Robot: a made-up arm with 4 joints. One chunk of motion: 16 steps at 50 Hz.
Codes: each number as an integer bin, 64 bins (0 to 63) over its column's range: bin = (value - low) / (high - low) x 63, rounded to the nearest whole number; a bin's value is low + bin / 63 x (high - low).
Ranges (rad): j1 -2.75..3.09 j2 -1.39..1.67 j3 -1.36..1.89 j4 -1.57..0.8
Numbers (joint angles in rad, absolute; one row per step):
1: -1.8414 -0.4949 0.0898 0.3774
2: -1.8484 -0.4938 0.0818 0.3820
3: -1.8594 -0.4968 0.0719 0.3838
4: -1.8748 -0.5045 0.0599 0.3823
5: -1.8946 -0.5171 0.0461 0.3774
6: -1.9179 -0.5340 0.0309 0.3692
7: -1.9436 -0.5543 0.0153 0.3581
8: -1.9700 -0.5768 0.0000 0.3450
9: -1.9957 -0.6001 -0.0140 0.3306
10: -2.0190 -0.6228 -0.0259 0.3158
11: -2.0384 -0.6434 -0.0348 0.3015
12: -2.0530 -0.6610 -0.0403 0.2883
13: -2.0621 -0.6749 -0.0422 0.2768
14: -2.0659 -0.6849 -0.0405 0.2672
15: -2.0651 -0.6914 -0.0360 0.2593
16: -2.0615 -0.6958 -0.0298 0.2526
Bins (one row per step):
1: 10 18 28 52
2: 10 18 28 52
3: 10 18 28 52
4: 9 18 28 52
5: 9 18 27 52
6: 9 18 27 52
7: 9 17 27 51
8: 8 17 26 51
9: 8 16 26 51
10: 8 16 26 50
11: 8 15 26 50
12: 8 15 26 49
13: 7 15 26 49
14: 7 15 26 49
15: 7 14 26 49
16: 7 14 26 48

